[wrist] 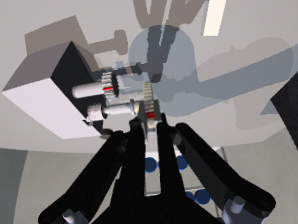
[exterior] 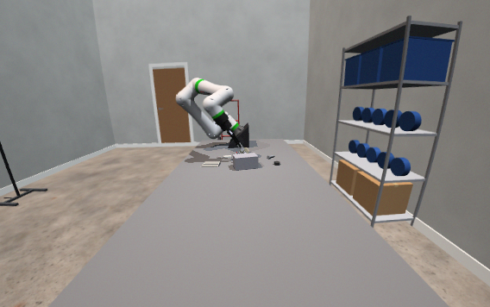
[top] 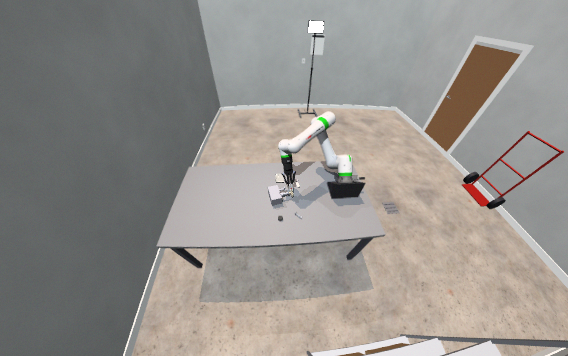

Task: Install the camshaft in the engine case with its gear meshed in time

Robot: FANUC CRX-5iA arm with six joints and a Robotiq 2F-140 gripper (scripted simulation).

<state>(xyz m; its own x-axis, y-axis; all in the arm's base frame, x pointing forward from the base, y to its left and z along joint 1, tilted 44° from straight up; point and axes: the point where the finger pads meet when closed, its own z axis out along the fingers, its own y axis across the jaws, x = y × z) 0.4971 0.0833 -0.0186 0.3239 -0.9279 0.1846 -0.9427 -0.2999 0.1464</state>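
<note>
My hand is 50 mm short of the crank gear, 10 mm to the left of it and 40 mm above it. From my hand the other things lie so: camshaft 30 mm ahead, 40 mm to the left, 40 mm below; then white bar 70 mm behind, 110 mm to the right, 100 mm below; then flat ribbed plate 100 mm ahead, 190 mm to the right, 100 mm below.
</note>
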